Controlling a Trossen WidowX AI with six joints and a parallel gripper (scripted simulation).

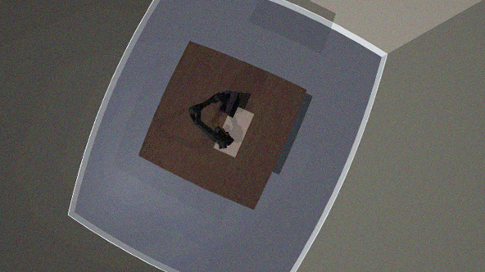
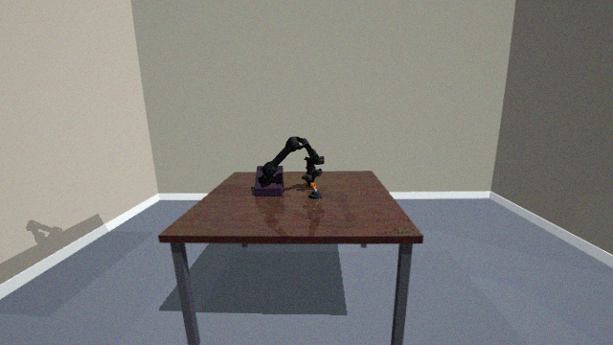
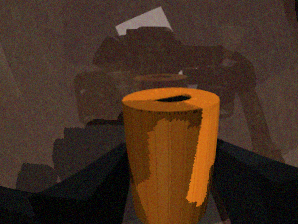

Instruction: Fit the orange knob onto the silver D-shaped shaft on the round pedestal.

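My gripper tip is 1 cm past the orange knob and 1 cm below it. Round my gripper tip: dark round pedestal (4 cm ahead, 17 cm to the right, 1 cm above).
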